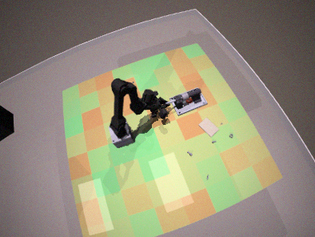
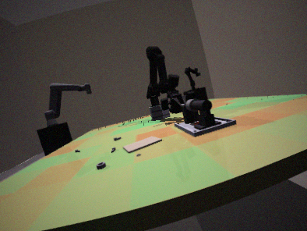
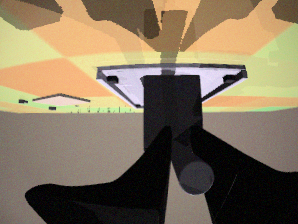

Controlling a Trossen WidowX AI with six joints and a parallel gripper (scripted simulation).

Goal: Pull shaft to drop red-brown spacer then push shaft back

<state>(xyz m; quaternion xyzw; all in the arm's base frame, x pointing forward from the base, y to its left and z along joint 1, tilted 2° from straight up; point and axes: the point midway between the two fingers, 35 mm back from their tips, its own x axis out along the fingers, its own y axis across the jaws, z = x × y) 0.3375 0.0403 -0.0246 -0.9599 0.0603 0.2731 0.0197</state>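
The shaft lies 5 cm ahead of my gripper tip, 1 cm to the right of it and 2 cm above it. Round my gripper tip: flat tan plate: 15 cm ahead, 26 cm to the right, 6 cm below; red-brown spacer: 15 cm ahead, 2 cm to the right, 5 cm below.
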